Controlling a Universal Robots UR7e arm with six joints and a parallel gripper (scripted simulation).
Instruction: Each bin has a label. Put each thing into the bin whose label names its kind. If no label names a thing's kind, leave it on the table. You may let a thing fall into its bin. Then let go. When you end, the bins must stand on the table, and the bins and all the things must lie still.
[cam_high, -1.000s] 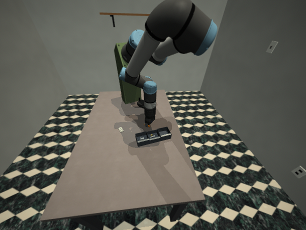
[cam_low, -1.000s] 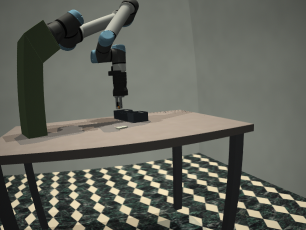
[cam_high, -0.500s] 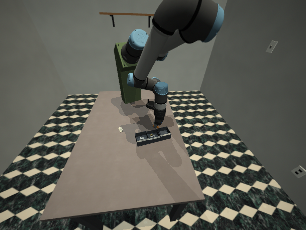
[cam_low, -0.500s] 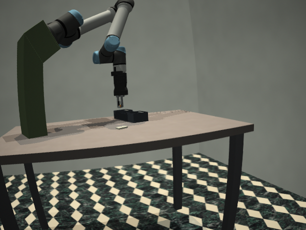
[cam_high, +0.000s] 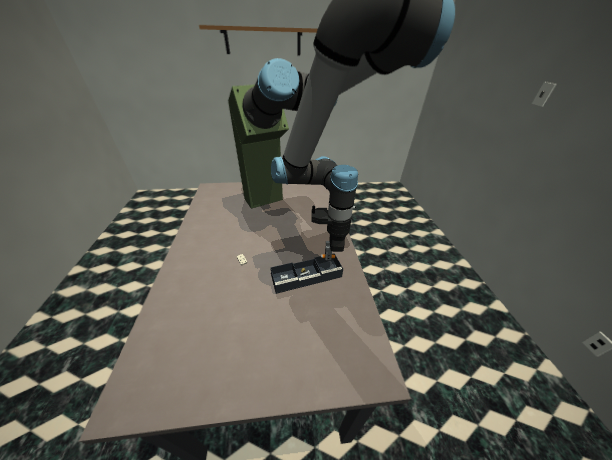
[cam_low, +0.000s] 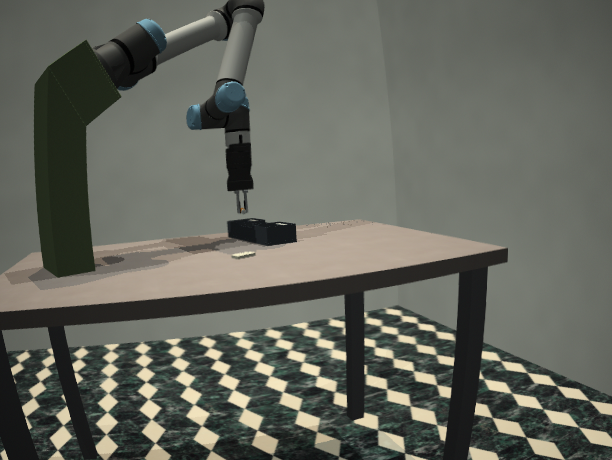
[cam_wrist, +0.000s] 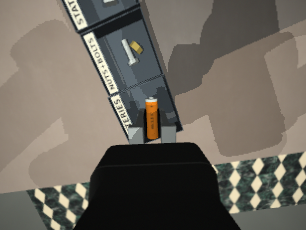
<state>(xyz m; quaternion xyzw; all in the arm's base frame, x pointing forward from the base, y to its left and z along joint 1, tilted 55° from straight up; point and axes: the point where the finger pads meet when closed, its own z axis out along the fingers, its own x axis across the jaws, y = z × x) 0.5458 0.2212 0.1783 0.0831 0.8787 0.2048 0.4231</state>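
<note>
Now: the dark three-compartment bin row 40 mm ahead of my hand, 80 mm to the right of it and 60 mm below it. From my hand the other things lie so: orange battery: 10 mm below; then grey bolt: 30 mm ahead, 80 mm to the right, 70 mm below; then brass nut: 20 mm ahead, 90 mm to the right, 70 mm below.
</note>
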